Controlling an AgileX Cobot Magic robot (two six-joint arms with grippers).
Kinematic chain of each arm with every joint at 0, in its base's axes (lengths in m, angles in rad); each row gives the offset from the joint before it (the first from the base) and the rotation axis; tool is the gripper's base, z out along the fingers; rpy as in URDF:
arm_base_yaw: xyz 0 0 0.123 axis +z
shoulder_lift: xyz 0 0 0 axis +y
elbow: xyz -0.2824 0 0.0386 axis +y
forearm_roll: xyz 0.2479 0 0.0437 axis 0.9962 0 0.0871
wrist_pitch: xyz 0 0 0 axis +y
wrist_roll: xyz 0.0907 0 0.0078 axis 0.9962 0 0.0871
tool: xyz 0 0 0 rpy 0 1.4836 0
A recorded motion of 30 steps. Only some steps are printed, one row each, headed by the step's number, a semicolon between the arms.
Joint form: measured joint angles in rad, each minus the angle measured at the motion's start. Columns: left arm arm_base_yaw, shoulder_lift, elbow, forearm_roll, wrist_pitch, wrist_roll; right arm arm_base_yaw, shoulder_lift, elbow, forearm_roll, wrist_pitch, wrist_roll.
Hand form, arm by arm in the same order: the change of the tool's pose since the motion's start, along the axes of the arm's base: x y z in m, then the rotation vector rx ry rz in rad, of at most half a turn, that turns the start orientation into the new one. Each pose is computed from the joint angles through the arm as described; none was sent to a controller.
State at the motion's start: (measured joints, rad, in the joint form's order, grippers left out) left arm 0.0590 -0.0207 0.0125 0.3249 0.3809 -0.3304; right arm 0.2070 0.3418 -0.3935 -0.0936 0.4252 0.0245
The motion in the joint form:
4: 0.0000 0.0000 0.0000 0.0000 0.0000 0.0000; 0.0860 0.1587 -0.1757 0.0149 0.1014 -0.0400
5: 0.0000 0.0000 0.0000 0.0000 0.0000 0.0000; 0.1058 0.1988 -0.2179 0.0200 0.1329 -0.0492
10: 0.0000 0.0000 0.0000 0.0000 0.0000 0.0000; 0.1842 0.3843 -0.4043 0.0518 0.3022 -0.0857
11: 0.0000 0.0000 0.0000 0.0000 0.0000 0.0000; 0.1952 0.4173 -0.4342 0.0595 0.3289 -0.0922
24: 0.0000 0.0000 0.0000 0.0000 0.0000 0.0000; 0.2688 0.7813 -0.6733 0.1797 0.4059 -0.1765
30: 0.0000 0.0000 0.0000 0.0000 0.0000 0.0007; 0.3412 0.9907 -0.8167 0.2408 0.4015 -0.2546
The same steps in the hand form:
4: 0.0000 0.0000 0.0000 0.0000 0.0000 0.0000; 0.0182 0.0125 0.0352 -0.0424 0.0775 0.0923
5: 0.0000 0.0000 0.0000 0.0000 0.0000 0.0000; 0.0232 0.0163 0.0423 -0.0538 0.1050 0.1141
10: 0.0000 0.0000 0.0000 0.0000 0.0000 0.0000; 0.0475 0.0363 0.0668 -0.1073 0.2651 0.2059
11: 0.0000 0.0000 0.0000 0.0000 0.0000 0.0000; 0.0522 0.0404 0.0698 -0.1158 0.2937 0.2210
24: 0.0000 0.0000 0.0000 0.0000 0.0000 0.0000; 0.1196 0.0957 0.0740 -0.1494 0.4940 0.3686
30: 0.0000 0.0000 0.0000 0.0007 0.0001 -0.0002; 0.1566 0.1422 0.0664 -0.1915 0.5409 0.4948

